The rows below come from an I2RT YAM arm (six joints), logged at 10 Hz.
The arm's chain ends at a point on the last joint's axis. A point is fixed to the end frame.
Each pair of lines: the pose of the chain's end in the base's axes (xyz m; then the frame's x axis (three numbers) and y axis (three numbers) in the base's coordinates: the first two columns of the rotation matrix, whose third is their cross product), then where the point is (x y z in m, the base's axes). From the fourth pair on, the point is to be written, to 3 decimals.
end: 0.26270, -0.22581, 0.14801, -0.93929, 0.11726, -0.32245, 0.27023, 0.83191, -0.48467
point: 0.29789 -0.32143 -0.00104
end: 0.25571, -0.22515, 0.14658, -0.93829, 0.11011, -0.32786, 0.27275, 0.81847, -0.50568
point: 0.29113 -0.32471 0.00018
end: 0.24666, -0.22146, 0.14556, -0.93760, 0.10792, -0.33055, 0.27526, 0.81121, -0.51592
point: 0.28205 -0.32300 0.00052
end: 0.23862, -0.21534, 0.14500, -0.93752, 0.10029, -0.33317, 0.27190, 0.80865, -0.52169
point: 0.275 -0.318 0.001
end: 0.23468, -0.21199, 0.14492, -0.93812, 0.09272, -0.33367, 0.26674, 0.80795, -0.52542
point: 0.272 -0.315 0.001
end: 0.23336, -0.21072, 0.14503, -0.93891, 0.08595, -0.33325, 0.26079, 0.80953, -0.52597
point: 0.271 -0.313 0.001
